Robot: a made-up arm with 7 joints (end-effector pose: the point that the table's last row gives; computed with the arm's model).
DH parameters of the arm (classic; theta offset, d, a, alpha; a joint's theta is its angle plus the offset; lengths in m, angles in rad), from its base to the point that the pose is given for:
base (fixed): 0 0 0 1.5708
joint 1: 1.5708 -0.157 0 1.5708
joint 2: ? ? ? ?
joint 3: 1.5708 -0.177 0 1.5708
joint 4: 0 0 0 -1.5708
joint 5: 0 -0.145 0 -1.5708
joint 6: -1.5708 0 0 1.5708
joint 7: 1.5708 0 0 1.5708
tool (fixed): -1.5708 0 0 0
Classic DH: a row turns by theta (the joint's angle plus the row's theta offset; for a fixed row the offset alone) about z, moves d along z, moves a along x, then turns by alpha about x.
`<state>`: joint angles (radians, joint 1 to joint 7).
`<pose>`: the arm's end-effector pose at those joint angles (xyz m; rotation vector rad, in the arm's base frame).
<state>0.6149 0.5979 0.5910 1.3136 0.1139 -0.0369 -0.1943</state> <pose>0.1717 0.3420 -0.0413 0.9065 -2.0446 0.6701</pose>
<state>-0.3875 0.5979 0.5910 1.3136 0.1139 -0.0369 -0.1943</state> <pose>0.0576 0.3420 -0.1669 0.9684 -1.1395 0.1319</pose>
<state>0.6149 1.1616 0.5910 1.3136 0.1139 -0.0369 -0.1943</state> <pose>0.1029 0.3843 0.0562 1.5257 -2.1097 0.3630</pose>
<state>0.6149 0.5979 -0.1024 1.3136 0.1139 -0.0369 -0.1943</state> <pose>0.2206 0.2656 -0.0705 0.6341 -1.9301 -0.0970</pose>
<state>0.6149 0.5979 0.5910 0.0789 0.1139 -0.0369 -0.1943</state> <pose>0.1590 0.3433 -0.2087 0.5606 -0.8156 0.9182</pose>
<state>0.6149 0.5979 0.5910 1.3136 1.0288 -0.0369 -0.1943</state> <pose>0.1717 0.3420 -0.0413 -0.1181 -2.2276 1.1951</pose>
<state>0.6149 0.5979 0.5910 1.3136 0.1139 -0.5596 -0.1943</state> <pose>0.1717 0.3420 -0.0413 1.0609 -2.5555 0.5253</pose>
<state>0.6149 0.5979 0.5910 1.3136 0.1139 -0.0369 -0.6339</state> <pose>0.1717 0.3420 -0.0413 1.1493 -1.9287 1.1470</pose>
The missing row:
joint 2: 1.5708 0 0 1.5708
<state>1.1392 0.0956 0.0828 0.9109 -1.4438 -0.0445 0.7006</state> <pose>0.2873 0.1918 -0.0066 0.9688 -1.1081 -1.1992</pose>
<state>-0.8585 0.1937 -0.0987 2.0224 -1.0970 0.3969 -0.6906</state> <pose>-0.0015 0.1663 -0.1728 1.3561 -1.1199 -0.7450</pose>
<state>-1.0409 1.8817 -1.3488 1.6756 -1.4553 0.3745 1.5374</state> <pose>-0.0568 0.3541 -0.0701 0.3671 -2.1058 1.7901</pose>
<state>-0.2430 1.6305 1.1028 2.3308 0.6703 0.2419 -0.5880</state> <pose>0.0697 0.2284 0.0839 1.0739 -2.6229 -0.5564</pose>
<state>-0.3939 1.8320 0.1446 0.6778 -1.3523 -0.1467 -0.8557</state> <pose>0.1167 0.4337 0.0463 -2.0018 0.0271 2.3953</pose>
